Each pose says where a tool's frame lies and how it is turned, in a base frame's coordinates. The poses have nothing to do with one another.
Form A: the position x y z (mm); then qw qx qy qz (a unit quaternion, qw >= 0).
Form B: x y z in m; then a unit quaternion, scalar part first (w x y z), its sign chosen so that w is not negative. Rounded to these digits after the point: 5 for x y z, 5 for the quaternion.
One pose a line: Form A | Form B
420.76 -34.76 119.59 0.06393 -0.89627 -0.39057 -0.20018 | 0.42076 -0.03476 0.11959 0.06393 -0.89627 -0.39057 -0.20018
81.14 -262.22 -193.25 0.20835 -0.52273 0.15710 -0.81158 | 0.08114 -0.26222 -0.19325 0.20835 -0.52273 0.15710 -0.81158
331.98 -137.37 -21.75 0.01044 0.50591 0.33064 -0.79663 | 0.33198 -0.13737 -0.02175 0.01044 0.50591 0.33064 -0.79663
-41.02 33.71 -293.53 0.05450 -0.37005 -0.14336 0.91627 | -0.04102 0.03371 -0.29353 0.05450 -0.37005 -0.14336 0.91627
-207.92 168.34 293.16 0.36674 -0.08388 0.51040 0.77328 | -0.20792 0.16834 0.29316 0.36674 -0.08388 0.51040 0.77328
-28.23 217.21 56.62 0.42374 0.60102 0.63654 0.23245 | -0.02823 0.21721 0.05662 0.42374 0.60102 0.63654 0.23245
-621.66 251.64 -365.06 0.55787 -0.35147 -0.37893 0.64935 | -0.62166 0.25164 -0.36506 0.55787 -0.35147 -0.37893 0.64935
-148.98 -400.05 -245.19 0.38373 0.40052 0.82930 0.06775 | -0.14898 -0.40005 -0.24519 0.38373 0.40052 0.82930 0.06775
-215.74 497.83 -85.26 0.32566 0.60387 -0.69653 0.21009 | -0.21574 0.49783 -0.08526 0.32566 0.60387 -0.69653 0.21009
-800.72 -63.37 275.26 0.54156 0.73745 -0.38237 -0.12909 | -0.80072 -0.06337 0.27526 0.54156 0.73745 -0.38237 -0.12909
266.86 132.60 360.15 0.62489 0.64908 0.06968 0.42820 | 0.26686 0.13260 0.36015 0.62489 0.64908 0.06968 0.42820
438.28 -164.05 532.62 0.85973 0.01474 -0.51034 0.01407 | 0.43828 -0.16405 0.53262 0.85973 0.01474 -0.51034 0.01407
